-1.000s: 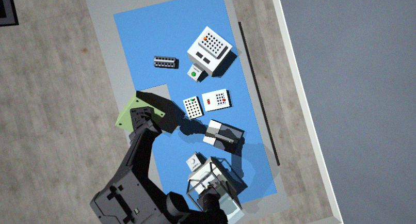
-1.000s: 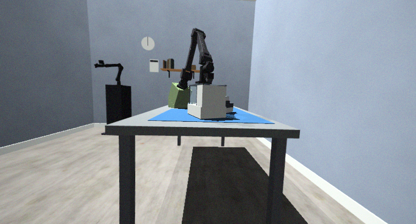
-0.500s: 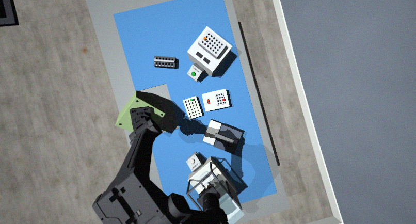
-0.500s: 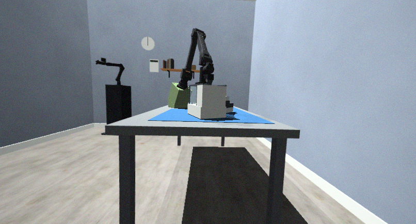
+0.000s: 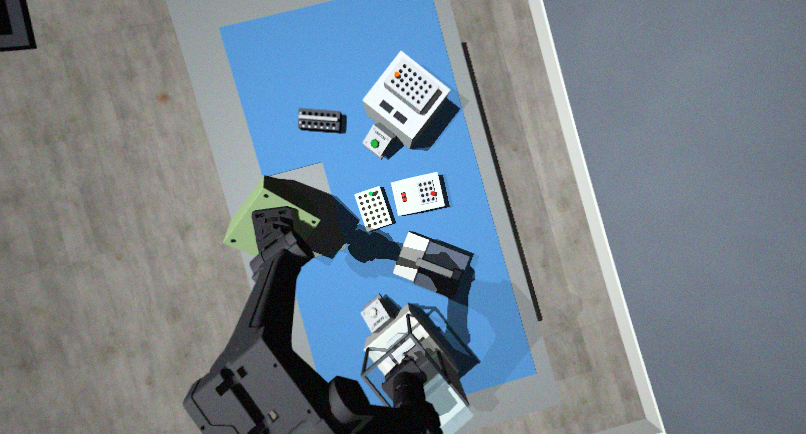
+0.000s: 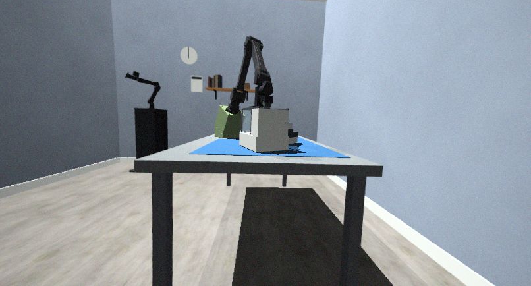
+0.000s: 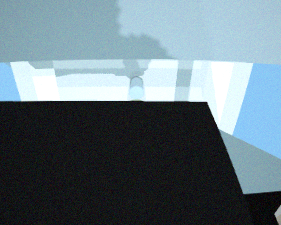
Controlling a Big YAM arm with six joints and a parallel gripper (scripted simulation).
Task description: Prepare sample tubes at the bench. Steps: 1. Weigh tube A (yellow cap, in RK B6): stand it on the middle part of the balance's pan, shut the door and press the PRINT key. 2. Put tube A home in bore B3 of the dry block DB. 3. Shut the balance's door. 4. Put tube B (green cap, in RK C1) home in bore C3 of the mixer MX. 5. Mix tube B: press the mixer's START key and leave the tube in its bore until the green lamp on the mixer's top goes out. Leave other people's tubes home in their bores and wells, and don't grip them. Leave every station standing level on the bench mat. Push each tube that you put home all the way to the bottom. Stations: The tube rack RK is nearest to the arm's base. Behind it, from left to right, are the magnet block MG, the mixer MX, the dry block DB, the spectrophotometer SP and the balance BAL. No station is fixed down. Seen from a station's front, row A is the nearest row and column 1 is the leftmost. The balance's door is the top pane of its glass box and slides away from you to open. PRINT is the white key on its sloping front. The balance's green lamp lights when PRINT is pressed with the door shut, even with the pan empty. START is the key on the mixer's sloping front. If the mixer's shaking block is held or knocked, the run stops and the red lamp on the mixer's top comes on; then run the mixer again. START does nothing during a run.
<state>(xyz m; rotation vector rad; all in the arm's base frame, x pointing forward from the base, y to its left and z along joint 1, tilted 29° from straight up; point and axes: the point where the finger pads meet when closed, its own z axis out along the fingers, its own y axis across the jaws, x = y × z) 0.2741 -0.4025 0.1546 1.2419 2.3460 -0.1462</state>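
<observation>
The balance pan lies 5 cm below my hand and 1 cm to the left of it. Round my hand: dry block DB: 47 cm to the left, 13 cm ahead, 10 cm below; then white rack RK: 45 cm to the left, 11 cm below, 2 cm behind; then spectrophotometer SP: 24 cm to the left, 13 cm ahead, 6 cm below.
</observation>
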